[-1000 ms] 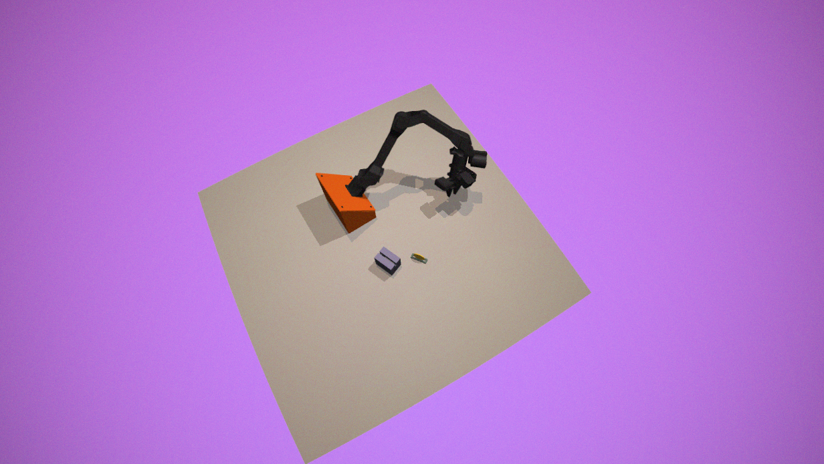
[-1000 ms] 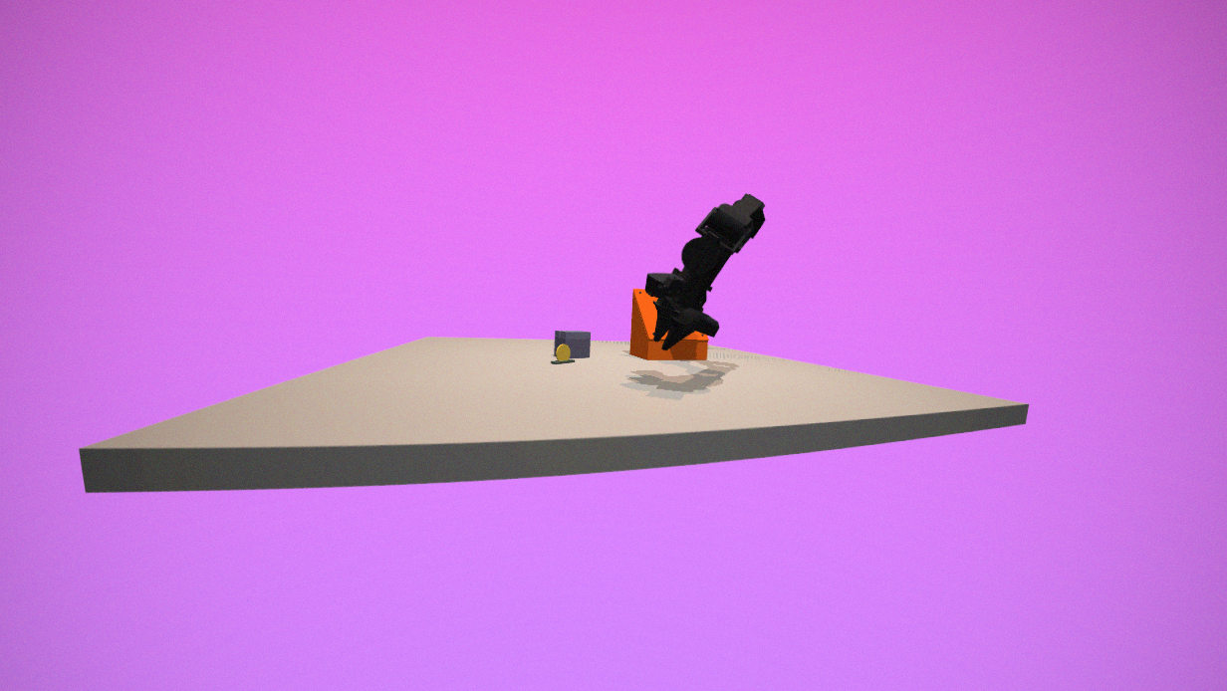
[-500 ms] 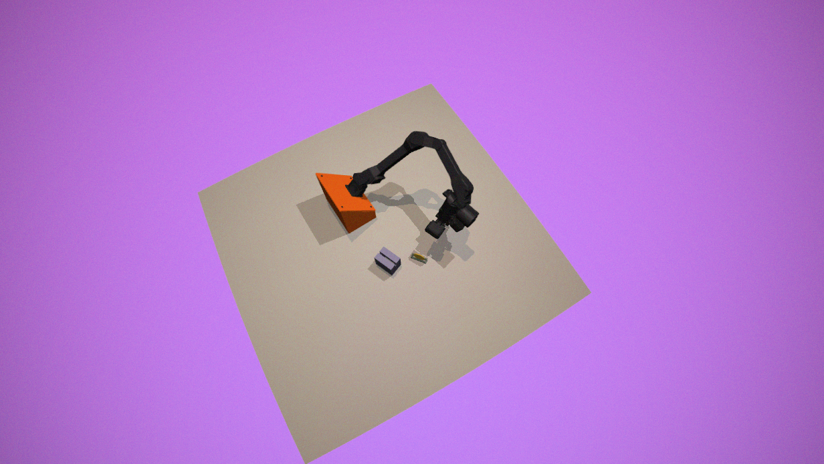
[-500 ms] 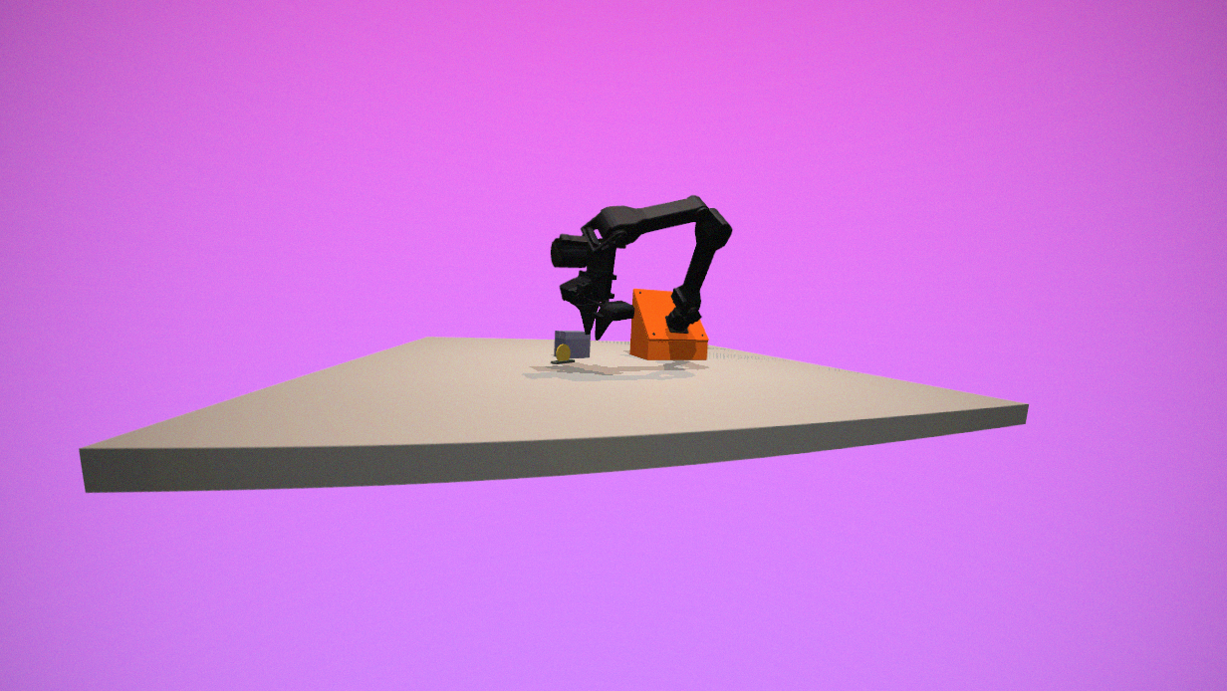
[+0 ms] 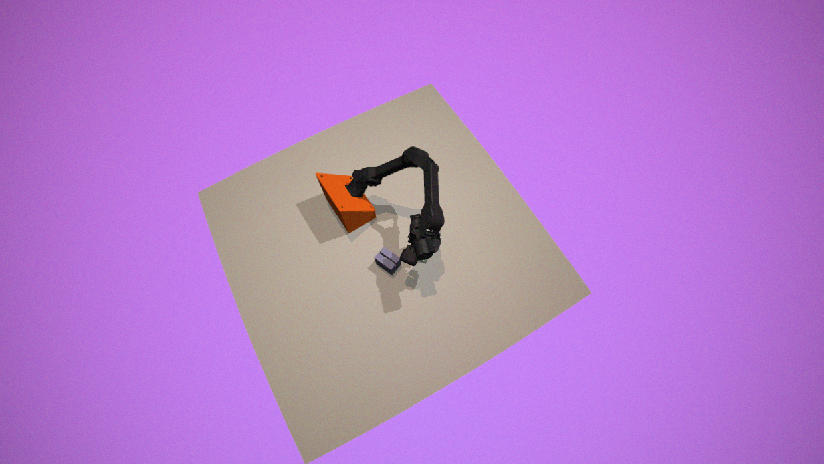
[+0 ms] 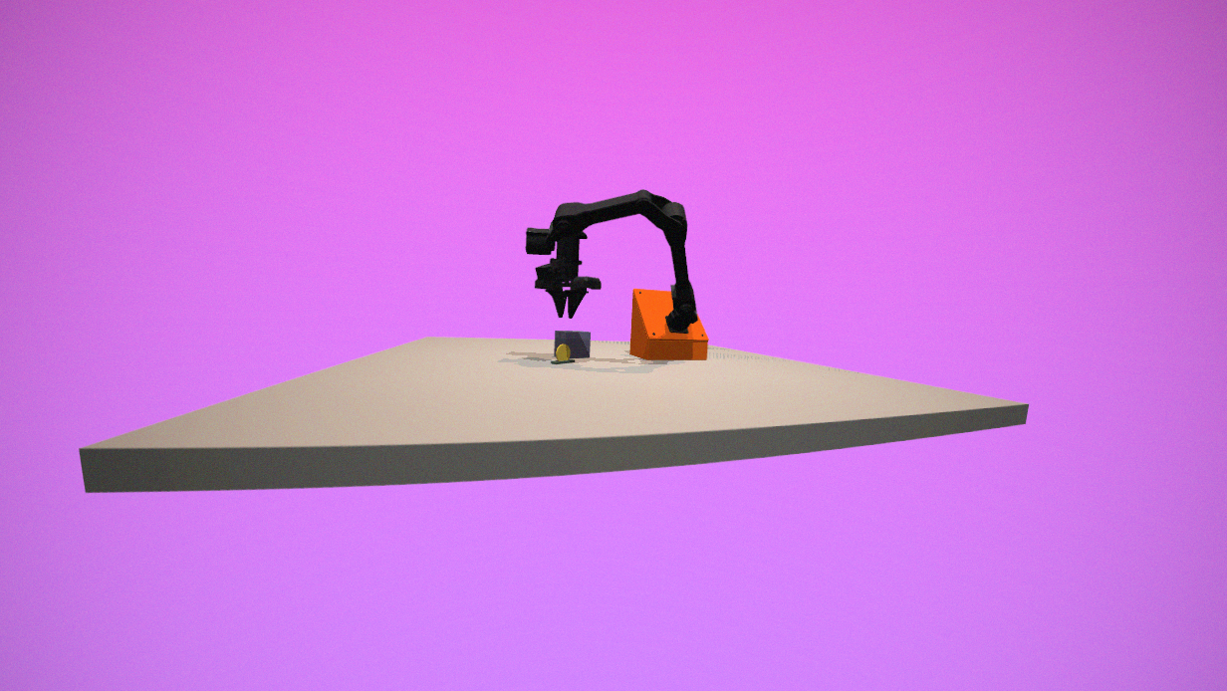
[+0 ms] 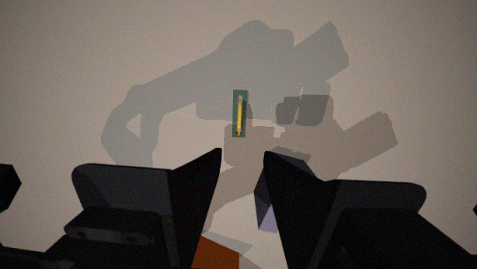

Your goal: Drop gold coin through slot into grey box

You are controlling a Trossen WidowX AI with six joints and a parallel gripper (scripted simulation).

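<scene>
Now: the gold coin 10 mm to the left of my gripper tip and 90 mm below it.
</scene>
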